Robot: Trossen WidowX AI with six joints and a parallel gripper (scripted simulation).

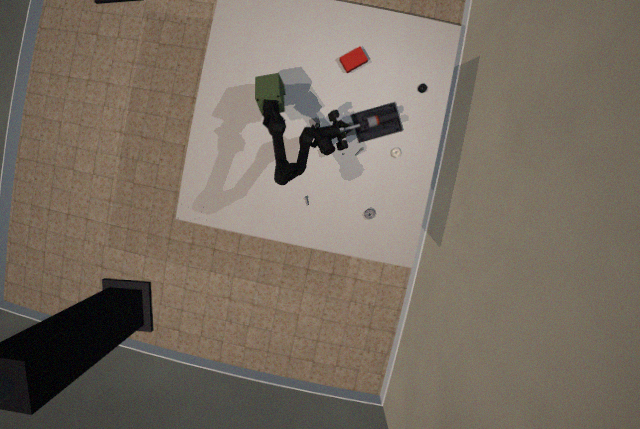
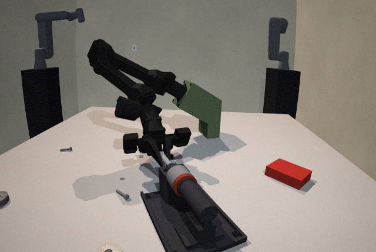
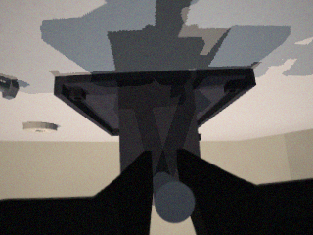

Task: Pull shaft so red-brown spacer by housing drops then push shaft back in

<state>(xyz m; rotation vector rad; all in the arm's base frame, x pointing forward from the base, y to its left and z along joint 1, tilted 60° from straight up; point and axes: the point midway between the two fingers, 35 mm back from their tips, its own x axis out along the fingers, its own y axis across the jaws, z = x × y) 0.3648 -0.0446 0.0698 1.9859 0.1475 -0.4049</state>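
The thin grey shaft lies 9 cm ahead of my hand and 3 cm to the left of it. Also, from my hand: black disc (39 cm ahead, 23 cm to the left, 7 cm below); red block (4 cm ahead, 37 cm to the left, 7 cm below); red-brown spacer (15 cm ahead, 5 cm to the left).
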